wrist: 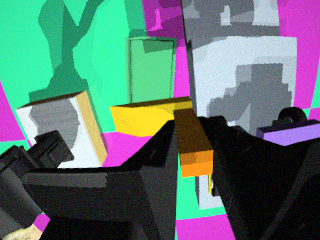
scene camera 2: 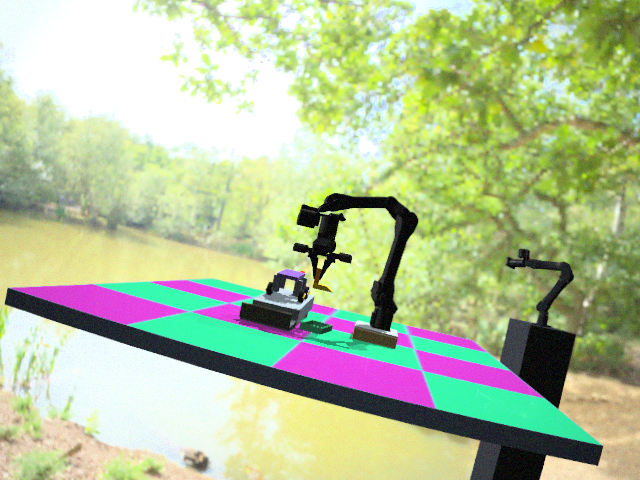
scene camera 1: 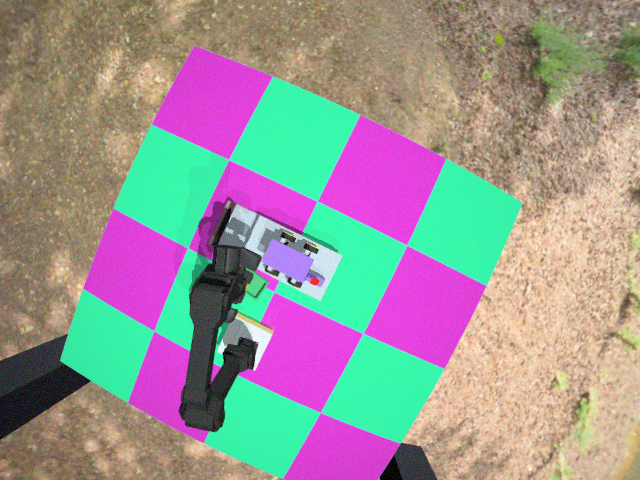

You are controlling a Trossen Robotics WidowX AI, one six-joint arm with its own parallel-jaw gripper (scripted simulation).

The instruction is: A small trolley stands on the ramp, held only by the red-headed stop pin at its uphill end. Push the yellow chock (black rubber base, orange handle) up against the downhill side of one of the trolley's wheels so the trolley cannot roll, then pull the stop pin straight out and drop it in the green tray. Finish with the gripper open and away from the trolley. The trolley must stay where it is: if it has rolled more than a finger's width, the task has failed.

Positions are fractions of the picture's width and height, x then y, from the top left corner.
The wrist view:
my gripper: 0.58, 0.52
yellow chock: 0.45, 0.50, held by my gripper
